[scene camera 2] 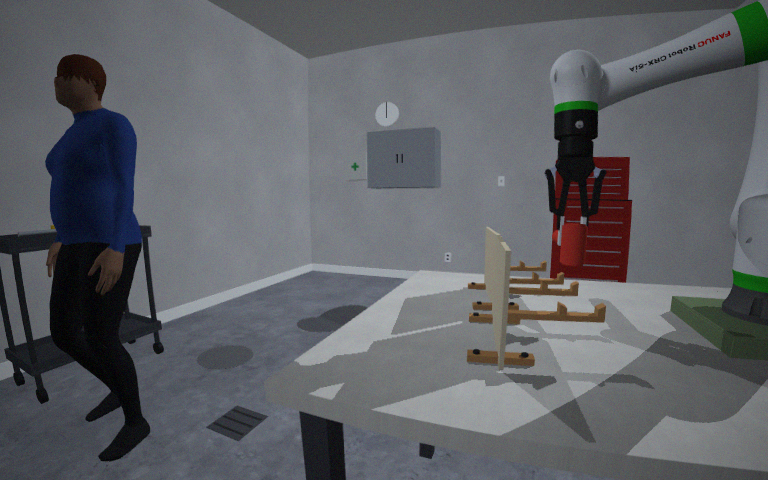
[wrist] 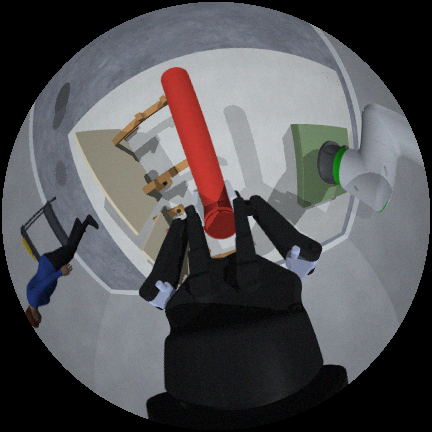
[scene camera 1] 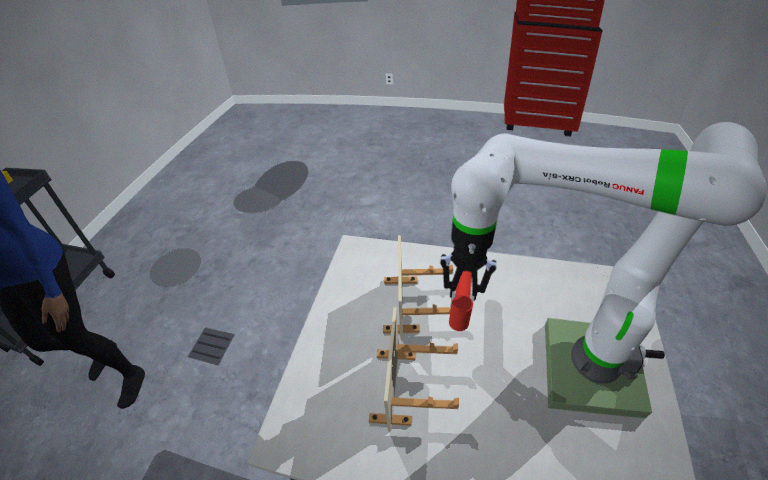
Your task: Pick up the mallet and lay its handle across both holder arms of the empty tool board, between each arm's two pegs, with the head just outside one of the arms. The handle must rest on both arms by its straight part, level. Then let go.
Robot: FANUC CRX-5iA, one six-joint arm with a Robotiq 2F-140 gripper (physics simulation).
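Where they show: gripper, fingertip midpoint: (scene camera 2: 571, 245) (wrist: 212, 191); arm's base, link origin: (scene camera 2: 762, 315) (wrist: 330, 161) (scene camera 1: 597, 359).
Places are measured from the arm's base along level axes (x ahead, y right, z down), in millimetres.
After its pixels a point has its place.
Note:
The red mallet (scene camera 1: 460, 316) @[y -11, x 401, z -155 mm] (scene camera 2: 573, 246) @[y -11, x 405, z -132 mm] (wrist: 192, 135) @[y 141, x 399, z -148 mm] is held above the table, its head toward scene camera 1 and its handle running back. My gripper (scene camera 1: 464, 291) @[y 48, x 400, z -126 mm] (scene camera 2: 572, 219) (wrist: 212, 191) @[y 48, x 400, z -126 mm] is shut on the handle near the head. In the wrist view the handle passes over the tip ends of the far board's arms (wrist: 140, 118) @[y 234, x 495, z -46 mm] and slants slightly left at its far end. The far board (scene camera 1: 399, 266) @[y 146, x 581, z -143 mm] (wrist: 107, 160) @[y 182, x 583, z -88 mm] and the near board (scene camera 1: 389, 384) @[y -213, x 543, z -146 mm] (scene camera 2: 498, 294) @[y -163, x 556, z -60 mm] stand upright, each with two pegged wooden arms. No tool shows on either. The exact gap below the handle is unclear.
The near board's arms (scene camera 1: 416, 403) @[y -204, x 483, z -44 mm] stick out toward the robot side. The robot base stands on a green block (scene camera 1: 594, 399) @[y -123, x 25, z -1 mm] (wrist: 310, 165) @[y 1, x 103, z -1 mm] at the right of the white table (scene camera 1: 317, 362) @[y -96, x 784, z 38 mm]. A person (scene camera 1: 33, 266) (scene camera 2: 93, 186) stands left of the table, by a dark cart.

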